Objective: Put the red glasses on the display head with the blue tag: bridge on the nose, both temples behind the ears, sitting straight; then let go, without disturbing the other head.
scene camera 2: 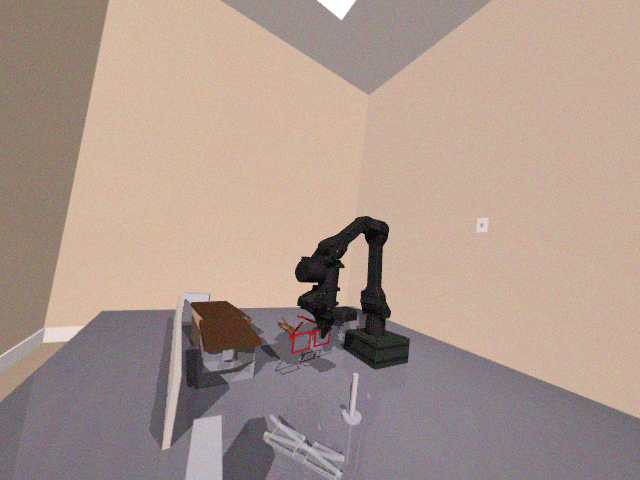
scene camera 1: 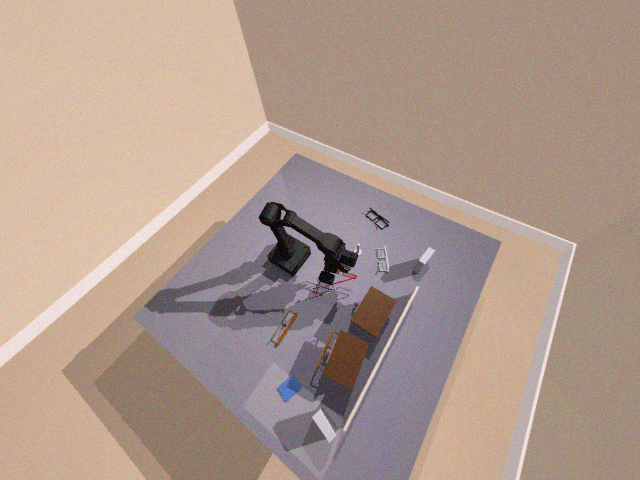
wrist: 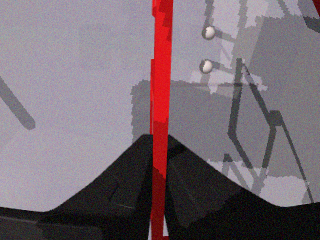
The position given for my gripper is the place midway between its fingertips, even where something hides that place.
I see my gripper (scene camera 2: 321,338), a long pale panel (scene camera 2: 175,374), a display head (scene camera 1: 345,358) and a display head (scene camera 1: 371,313).
My gripper also shows in the wrist view (wrist: 155,145).
